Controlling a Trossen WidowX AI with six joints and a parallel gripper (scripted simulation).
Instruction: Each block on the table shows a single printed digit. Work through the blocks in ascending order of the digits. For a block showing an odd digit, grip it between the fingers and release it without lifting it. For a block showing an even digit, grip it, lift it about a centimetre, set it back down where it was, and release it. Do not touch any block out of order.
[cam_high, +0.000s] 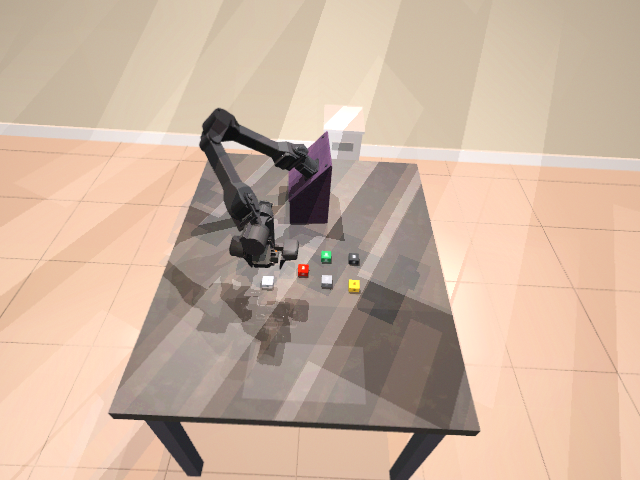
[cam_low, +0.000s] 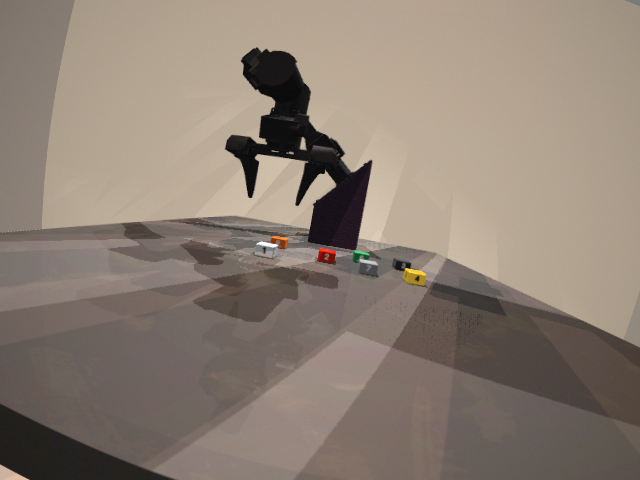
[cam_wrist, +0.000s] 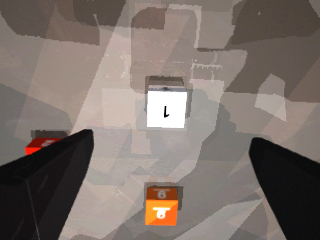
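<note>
The white block marked 1 is 1 cm behind my gripper tip and 9 cm below it. Round my gripper tip: red block marked 2 (6 cm behind, 11 cm to the left, 9 cm below); orange block (12 cm behind, 9 cm below); grey block marked 7 (2 cm behind, 18 cm to the left, 9 cm below).
</note>
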